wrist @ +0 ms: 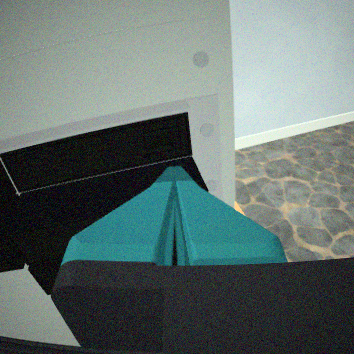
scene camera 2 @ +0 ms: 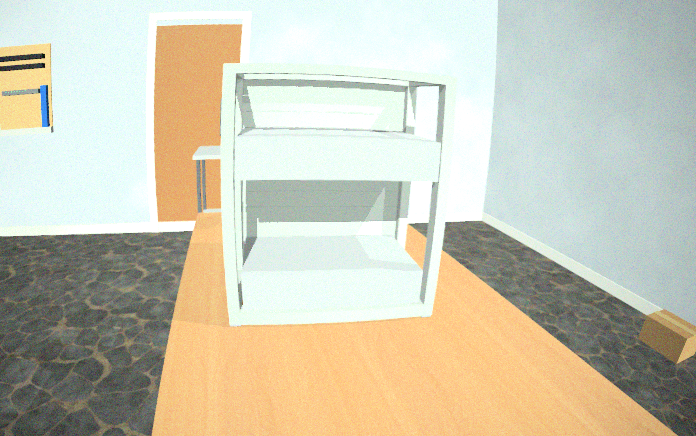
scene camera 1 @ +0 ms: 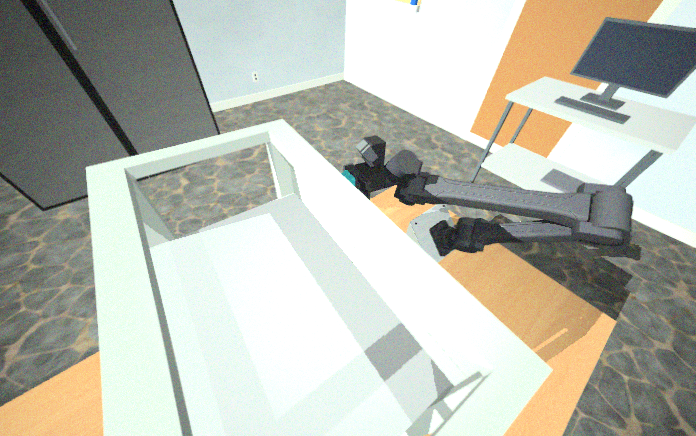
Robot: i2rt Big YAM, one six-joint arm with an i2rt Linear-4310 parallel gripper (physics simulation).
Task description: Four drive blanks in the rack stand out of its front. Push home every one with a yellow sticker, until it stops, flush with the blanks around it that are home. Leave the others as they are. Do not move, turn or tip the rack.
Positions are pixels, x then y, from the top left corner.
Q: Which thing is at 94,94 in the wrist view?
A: A pale rack.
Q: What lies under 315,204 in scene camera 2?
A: A pale rack.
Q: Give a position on a pale rack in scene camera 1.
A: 315,306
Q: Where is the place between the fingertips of my gripper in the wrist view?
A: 174,177
